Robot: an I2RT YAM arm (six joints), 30 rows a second.
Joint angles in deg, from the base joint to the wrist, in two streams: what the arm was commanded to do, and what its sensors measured. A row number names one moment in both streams.
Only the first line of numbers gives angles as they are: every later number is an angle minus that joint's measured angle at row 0.
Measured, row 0:
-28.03 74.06 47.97 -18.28 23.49 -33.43
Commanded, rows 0 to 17:
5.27 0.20 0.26 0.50 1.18 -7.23
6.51 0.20 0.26 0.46 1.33 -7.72
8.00 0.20 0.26 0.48 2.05 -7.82
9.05 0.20 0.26 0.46 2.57 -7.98
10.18 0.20 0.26 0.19 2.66 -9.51
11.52 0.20 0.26 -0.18 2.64 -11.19
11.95 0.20 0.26 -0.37 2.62 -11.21
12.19 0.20 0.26 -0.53 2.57 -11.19
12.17 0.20 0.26 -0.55 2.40 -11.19
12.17 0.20 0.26 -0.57 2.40 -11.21
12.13 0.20 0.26 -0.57 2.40 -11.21
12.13 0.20 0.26 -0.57 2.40 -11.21
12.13 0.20 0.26 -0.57 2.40 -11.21
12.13 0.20 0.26 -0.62 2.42 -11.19
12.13 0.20 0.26 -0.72 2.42 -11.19
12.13 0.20 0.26 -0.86 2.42 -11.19
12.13 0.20 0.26 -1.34 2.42 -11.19
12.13 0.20 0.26 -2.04 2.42 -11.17
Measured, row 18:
11.93 0.26 -0.03 -1.18 1.15 -10.67
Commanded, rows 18 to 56:
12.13 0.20 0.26 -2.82 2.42 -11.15
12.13 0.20 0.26 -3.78 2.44 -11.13
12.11 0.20 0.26 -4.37 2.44 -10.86
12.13 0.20 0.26 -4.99 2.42 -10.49
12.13 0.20 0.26 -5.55 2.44 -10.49
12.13 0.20 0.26 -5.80 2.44 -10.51
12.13 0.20 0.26 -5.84 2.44 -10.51
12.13 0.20 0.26 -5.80 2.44 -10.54
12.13 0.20 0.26 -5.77 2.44 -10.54
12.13 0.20 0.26 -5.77 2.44 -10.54
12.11 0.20 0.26 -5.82 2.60 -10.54
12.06 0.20 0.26 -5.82 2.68 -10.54
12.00 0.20 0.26 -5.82 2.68 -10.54
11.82 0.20 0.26 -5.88 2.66 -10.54
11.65 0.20 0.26 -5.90 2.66 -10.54
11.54 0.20 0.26 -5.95 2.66 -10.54
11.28 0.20 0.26 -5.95 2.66 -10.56
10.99 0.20 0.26 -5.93 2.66 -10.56
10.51 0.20 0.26 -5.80 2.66 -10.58
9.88 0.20 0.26 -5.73 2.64 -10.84
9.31 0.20 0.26 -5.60 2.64 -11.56
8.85 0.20 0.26 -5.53 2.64 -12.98
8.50 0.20 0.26 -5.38 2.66 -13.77
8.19 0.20 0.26 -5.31 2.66 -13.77
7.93 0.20 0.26 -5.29 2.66 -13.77
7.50 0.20 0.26 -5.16 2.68 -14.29
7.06 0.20 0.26 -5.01 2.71 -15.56
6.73 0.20 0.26 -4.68 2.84 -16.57
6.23 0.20 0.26 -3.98 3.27 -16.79
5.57 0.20 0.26 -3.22 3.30 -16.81
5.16 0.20 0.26 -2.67 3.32 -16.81
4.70 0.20 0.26 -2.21 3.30 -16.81
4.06 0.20 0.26 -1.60 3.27 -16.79
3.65 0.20 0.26 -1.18 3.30 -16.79
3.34 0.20 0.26 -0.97 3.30 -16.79
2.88 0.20 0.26 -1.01 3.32 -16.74
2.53 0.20 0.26 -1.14 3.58 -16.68
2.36 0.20 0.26 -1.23 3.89 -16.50
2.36 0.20 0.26 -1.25 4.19 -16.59
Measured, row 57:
3.65 0.26 0.00 -1.82 1.26 -15.82
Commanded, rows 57 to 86:
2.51 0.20 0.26 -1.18 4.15 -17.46
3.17 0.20 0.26 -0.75 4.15 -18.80
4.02 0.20 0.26 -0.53 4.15 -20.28
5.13 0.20 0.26 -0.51 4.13 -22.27
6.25 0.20 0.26 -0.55 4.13 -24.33
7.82 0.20 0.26 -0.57 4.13 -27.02
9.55 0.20 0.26 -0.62 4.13 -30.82
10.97 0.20 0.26 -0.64 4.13 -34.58
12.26 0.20 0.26 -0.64 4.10 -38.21
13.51 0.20 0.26 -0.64 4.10 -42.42
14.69 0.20 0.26 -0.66 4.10 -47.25
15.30 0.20 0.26 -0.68 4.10 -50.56
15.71 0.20 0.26 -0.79 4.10 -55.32
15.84 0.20 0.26 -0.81 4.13 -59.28
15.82 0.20 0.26 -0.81 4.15 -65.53
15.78 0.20 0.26 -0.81 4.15 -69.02
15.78 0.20 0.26 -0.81 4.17 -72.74
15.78 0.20 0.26 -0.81 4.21 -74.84
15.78 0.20 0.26 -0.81 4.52 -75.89
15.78 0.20 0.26 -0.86 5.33 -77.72
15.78 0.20 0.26 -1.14 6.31 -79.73
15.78 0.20 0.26 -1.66 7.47 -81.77
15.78 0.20 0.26 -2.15 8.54 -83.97
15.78 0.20 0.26 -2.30 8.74 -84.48
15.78 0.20 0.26 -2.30 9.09 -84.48
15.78 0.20 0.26 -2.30 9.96 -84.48
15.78 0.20 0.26 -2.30 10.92 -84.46
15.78 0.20 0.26 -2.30 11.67 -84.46
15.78 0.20 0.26 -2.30 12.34 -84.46
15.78 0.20 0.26 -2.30 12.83 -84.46
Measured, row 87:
15.60 0.26 0.00 -2.28 8.89 -82.47
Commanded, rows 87 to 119:
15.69 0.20 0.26 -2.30 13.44 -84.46
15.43 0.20 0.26 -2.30 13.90 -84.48
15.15 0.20 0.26 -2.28 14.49 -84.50
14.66 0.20 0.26 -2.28 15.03 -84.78
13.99 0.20 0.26 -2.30 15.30 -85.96
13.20 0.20 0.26 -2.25 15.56 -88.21
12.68 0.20 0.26 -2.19 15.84 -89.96
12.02 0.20 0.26 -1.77 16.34 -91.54
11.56 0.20 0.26 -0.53 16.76 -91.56
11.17 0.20 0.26 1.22 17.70 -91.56
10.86 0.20 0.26 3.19 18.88 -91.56
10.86 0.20 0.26 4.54 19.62 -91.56
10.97 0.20 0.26 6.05 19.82 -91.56
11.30 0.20 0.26 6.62 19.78 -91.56
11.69 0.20 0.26 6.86 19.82 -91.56
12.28 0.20 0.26 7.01 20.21 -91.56
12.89 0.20 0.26 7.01 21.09 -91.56
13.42 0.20 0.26 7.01 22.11 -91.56
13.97 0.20 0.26 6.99 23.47 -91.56
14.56 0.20 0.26 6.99 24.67 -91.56
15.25 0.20 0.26 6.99 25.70 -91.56
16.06 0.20 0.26 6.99 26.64 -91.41
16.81 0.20 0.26 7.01 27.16 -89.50
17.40 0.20 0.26 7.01 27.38 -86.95
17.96 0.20 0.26 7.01 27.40 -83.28
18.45 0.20 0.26 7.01 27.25 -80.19
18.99 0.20 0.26 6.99 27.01 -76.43
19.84 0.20 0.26 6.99 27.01 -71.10
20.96 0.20 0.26 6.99 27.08 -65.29
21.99 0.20 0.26 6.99 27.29 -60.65
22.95 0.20 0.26 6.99 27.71 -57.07
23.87 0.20 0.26 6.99 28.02 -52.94
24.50 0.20 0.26 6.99 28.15 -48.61
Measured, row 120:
21.81 0.26 0.00 6.73 26.05 -66.97
